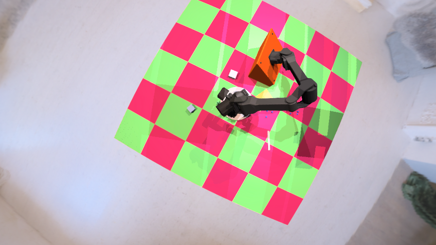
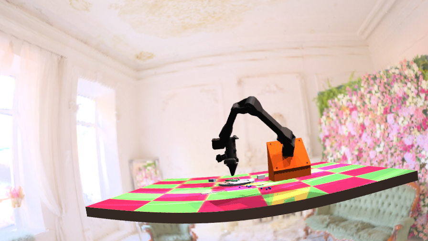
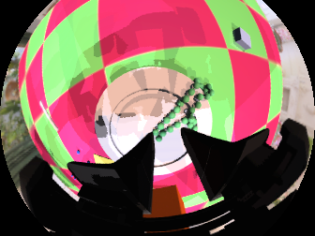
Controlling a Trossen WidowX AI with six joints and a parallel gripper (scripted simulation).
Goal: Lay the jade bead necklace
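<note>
Now: the round bead board 4 cm below my gripper tip, 2 cm to the left of it and 2 cm behind it. The rest, counted from my gripper tip: pale blue cube (19 cm to the right, 15 cm ahead, 4 cm below); then white cube (16 cm behind, 10 cm to the right, 3 cm below); then yellow patch (14 cm to the left, 13 cm behind, 4 cm below).
</note>
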